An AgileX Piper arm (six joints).
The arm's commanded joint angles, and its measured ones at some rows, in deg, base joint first. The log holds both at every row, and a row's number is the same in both.
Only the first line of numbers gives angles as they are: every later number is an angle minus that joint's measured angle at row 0.
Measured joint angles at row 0:
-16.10, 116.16, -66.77, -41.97, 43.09, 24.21
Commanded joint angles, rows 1 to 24:
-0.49, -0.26, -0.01, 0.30, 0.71, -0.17
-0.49, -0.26, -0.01, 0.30, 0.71, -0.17
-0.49, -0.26, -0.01, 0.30, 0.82, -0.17
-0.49, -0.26, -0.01, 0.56, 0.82, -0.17
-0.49, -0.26, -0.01, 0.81, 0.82, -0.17
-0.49, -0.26, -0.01, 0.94, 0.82, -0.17
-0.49, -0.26, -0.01, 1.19, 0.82, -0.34
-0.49, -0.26, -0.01, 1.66, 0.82, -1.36
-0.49, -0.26, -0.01, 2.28, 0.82, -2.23
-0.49, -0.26, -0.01, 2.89, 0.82, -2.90
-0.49, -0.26, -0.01, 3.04, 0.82, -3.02
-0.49, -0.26, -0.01, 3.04, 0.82, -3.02
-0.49, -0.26, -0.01, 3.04, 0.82, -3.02
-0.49, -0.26, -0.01, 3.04, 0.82, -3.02
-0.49, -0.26, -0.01, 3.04, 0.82, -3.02
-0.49, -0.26, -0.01, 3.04, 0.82, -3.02
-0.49, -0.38, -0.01, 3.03, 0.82, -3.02
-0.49, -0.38, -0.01, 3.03, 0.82, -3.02
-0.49, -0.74, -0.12, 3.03, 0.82, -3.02
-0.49, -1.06, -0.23, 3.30, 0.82, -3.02
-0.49, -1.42, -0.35, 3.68, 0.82, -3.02
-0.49, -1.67, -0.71, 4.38, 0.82, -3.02
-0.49, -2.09, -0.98, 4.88, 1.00, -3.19
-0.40, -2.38, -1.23, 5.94, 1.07, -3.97
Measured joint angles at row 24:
-0.08, -0.62, -0.12, 3.58, 0.60, -2.68
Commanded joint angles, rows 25 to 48:
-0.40, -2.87, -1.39, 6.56, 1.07, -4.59
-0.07, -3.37, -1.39, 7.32, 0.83, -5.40
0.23, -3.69, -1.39, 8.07, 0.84, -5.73
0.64, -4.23, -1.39, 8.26, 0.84, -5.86
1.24, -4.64, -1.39, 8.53, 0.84, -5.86
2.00, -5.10, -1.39, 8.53, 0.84, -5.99
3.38, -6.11, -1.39, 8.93, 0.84, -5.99
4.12, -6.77, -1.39, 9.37, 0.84, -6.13
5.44, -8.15, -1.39, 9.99, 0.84, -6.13
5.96, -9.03, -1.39, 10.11, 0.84, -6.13
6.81, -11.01, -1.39, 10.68, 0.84, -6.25
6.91, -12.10, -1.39, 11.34, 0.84, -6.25
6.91, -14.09, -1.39, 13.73, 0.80, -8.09
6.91, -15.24, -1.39, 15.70, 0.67, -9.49
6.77, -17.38, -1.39, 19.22, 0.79, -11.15
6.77, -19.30, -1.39, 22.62, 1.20, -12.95
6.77, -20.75, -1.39, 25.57, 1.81, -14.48
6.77, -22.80, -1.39, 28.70, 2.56, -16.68
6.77, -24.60, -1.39, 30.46, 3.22, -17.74
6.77, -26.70, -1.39, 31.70, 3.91, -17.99
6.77, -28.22, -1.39, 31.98, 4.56, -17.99
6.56, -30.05, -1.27, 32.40, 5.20, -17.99
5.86, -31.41, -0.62, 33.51, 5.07, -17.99
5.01, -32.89, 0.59, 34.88, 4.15, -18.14
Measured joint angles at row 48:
6.76, -28.28, -1.14, 31.65, 4.33, -17.31
